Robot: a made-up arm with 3 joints. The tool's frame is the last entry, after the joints.
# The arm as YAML. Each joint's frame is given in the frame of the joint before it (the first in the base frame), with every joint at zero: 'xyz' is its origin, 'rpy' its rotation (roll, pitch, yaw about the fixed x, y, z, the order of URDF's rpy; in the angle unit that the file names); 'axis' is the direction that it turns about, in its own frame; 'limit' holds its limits. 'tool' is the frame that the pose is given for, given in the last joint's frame.
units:
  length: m
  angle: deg
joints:
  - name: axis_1
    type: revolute
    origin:
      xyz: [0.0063, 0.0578, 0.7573]
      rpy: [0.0, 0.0, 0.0]
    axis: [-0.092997, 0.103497, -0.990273]
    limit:
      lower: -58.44
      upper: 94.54
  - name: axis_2
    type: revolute
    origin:
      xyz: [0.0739, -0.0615, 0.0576]
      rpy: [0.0, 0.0, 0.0]
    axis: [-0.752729, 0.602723, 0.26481]
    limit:
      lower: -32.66
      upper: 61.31
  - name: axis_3
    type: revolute
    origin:
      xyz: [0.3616, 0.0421, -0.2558]
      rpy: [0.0, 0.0, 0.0]
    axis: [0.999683, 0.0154, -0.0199]
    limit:
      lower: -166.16
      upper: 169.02
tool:
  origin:
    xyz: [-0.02, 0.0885, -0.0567]
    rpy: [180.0, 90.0, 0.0]
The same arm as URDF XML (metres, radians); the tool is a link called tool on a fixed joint. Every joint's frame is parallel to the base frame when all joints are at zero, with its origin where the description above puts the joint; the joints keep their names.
<robot name="arm">
  <link name="base"/>
  <link name="link1"/>
  <link name="link2"/>
  <link name="link3"/>
  <link name="tool"/>
  <joint name="axis_1" type="revolute">
    <parent link="base"/>
    <child link="link1"/>
    <origin xyz="0.0063 0.0578 0.7573" rpy="0.0000 0.0000 0.0000"/>
    <axis xyz="-0.092997 0.103497 -0.990273"/>
    <limit lower="-1.0200" upper="1.6500"/>
  </joint>
  <joint name="axis_2" type="revolute">
    <parent link="link1"/>
    <child link="link2"/>
    <origin xyz="0.0739 -0.0615 0.0576" rpy="0.0000 0.0000 0.0000"/>
    <axis xyz="-0.752729 0.602723 0.26481"/>
    <limit lower="-0.5700" upper="1.0701"/>
  </joint>
  <joint name="axis_3" type="revolute">
    <parent link="link2"/>
    <child link="link3"/>
    <origin xyz="0.3616 0.0421 -0.2558" rpy="0.0000 0.0000 0.0000"/>
    <axis xyz="0.999683 0.0154 -0.0199"/>
    <limit lower="-2.9000" upper="2.9500"/>
  </joint>
  <joint name="tool_joint" type="fixed">
    <parent link="link3"/>
    <child link="tool"/>
    <origin xyz="-0.0200 0.0885 -0.0567" rpy="3.1416 1.5708 0.0000"/>
  </joint>
</robot>

